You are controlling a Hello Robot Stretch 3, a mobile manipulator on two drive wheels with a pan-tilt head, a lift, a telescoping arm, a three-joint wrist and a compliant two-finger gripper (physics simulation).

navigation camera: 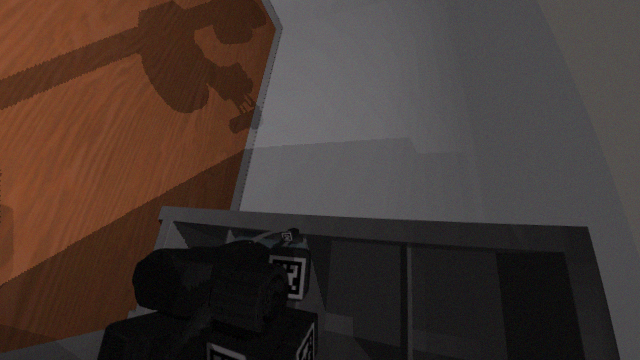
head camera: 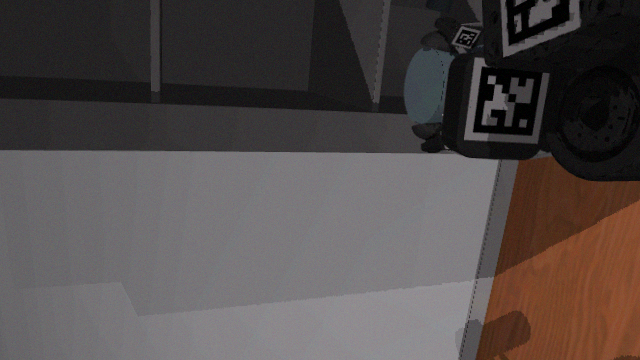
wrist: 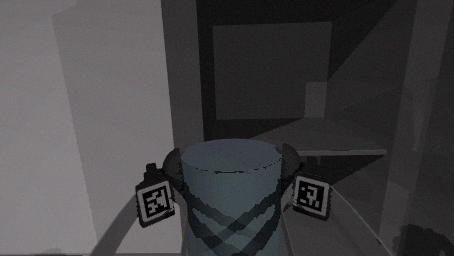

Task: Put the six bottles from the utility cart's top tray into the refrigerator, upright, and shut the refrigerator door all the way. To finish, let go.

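Places are measured from the robot's base along level axes (x right, y down, z ahead), in centimetres.
Pixels of known places: gripper, fingertip midpoint: (head camera: 427,86) (wrist: 231,164).
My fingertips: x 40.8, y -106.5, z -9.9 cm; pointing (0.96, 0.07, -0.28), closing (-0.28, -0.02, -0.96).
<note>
Ahead of a thing's pixels: the offset from my fingertips to its middle. "pt": to the spot under its first point. Level surfaces: height alone.
My gripper (head camera: 431,86) (wrist: 231,164) is shut on a pale blue bottle @(dx -2.1, dy +5.3, dz +0.6 cm) (head camera: 422,90) (navigation camera: 299,244) (wrist: 232,192), which stands upright between the fingers. The refrigerator (head camera: 200,125) (navigation camera: 425,226) (wrist: 184,85) is open at the front, and the held bottle overlaps its front edge in the head view. In the wrist view a shelf (wrist: 345,151) shows behind and right of the bottle. How far inside the bottle is, I cannot tell. A small dark blue part of another bottle @(pt dx +64.5, dy +48.4, dz -41.1 cm) (head camera: 440,4) shows at the top of the head view. The cart and the refrigerator door cannot be made out.
A pale grey wall (head camera: 240,215) (navigation camera: 350,100) (wrist: 35,125) runs beside the refrigerator. Brown wooden floor @(dy +106.5 cm) (head camera: 575,260) (navigation camera: 90,150) meets it, with the robot's shadow across it. Further shelf edges (head camera: 156,50) (navigation camera: 409,300) cross the refrigerator. My dark wrist covers part of the refrigerator.
</note>
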